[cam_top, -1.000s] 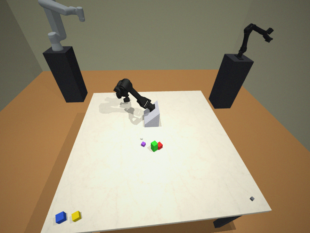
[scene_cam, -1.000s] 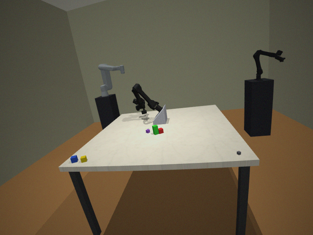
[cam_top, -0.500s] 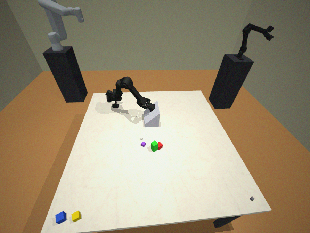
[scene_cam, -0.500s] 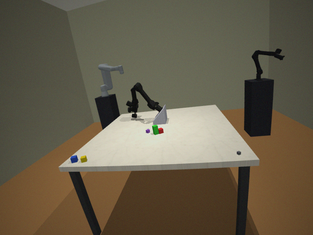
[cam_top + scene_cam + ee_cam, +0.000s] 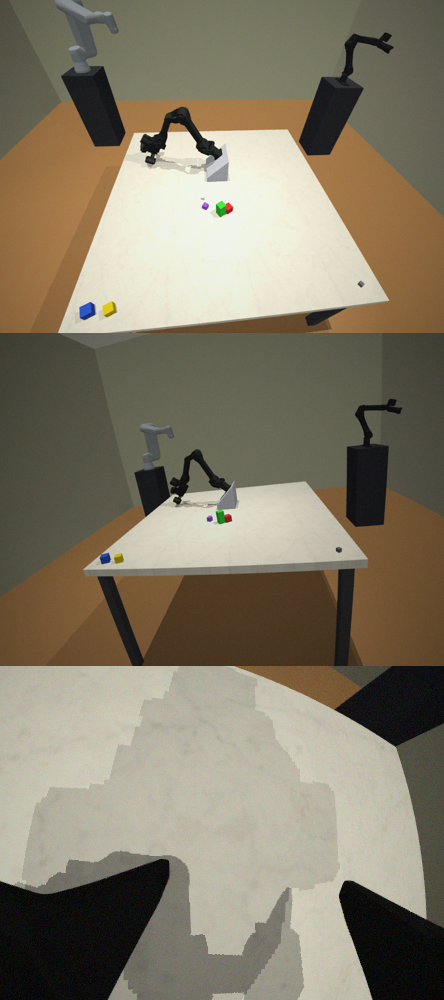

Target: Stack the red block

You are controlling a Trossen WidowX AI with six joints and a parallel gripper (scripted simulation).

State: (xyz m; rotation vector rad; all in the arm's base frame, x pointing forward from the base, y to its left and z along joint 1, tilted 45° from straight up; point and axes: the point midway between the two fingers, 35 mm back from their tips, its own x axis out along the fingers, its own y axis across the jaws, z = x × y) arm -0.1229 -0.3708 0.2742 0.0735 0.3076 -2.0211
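Right now the red block is 49 cm ahead of my gripper tip and 50 cm to the left of it. Round my gripper tip: white cube (40 cm ahead, 36 cm to the left, 2 cm below); yellow block (92 cm ahead, 1 cm below); purple cube (46 cm ahead, 38 cm to the left, 1 cm below).
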